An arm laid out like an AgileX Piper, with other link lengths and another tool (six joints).
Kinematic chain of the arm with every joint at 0, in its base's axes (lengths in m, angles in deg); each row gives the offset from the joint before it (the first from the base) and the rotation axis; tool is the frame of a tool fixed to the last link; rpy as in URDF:
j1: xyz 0 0 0.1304 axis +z
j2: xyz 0 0 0 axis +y
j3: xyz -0.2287 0 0.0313 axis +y
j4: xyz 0.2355 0 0.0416 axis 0.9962 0 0.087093
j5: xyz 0 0 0 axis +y
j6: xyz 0.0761 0 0.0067 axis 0.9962 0 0.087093
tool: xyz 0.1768 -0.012 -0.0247 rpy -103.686 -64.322 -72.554
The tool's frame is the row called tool.
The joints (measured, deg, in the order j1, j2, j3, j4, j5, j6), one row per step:
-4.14 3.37 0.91 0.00 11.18 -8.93
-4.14 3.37 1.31 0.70 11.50 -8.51
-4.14 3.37 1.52 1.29 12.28 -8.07
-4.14 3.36 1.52 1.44 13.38 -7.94
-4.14 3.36 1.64 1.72 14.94 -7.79
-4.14 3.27 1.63 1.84 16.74 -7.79
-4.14 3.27 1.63 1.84 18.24 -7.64
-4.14 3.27 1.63 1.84 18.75 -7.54
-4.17 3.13 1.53 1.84 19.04 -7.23
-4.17 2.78 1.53 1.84 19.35 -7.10
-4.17 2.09 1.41 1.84 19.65 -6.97
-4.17 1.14 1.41 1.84 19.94 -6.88
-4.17 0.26 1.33 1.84 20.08 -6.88
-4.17 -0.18 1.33 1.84 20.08 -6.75
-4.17 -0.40 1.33 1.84 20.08 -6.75
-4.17 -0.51 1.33 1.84 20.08 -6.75
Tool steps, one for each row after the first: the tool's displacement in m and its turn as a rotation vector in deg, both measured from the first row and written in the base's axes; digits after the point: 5 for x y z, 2 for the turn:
-0.00082 0.00140 -0.00500 1.16 0.64 -0.07
-0.00219 0.00277 -0.01027 2.25 1.55 -0.15
-0.00392 0.00333 -0.01483 2.60 2.62 -0.17
-0.00670 0.00429 -0.02229 3.15 4.27 -0.18
-0.00987 0.00497 -0.02910 3.39 5.96 -0.16
-0.01276 0.00547 -0.03509 3.63 7.44 -0.19
-0.01378 0.00568 -0.03713 3.77 7.94 -0.22
-0.01411 0.00582 -0.03696 4.07 7.97 -0.32
-0.01443 0.00597 -0.03677 4.19 7.92 -0.34
-0.01425 0.00609 -0.03417 4.28 7.41 -0.34
-0.01405 0.00617 -0.03142 4.32 6.74 -0.33
-0.01355 0.00615 -0.02769 4.26 5.93 -0.30
-0.01324 0.00622 -0.02590 4.36 5.48 -0.32
-0.01309 0.00621 -0.02499 4.34 5.26 -0.31
-0.01302 0.00620 -0.02454 4.34 5.15 -0.31

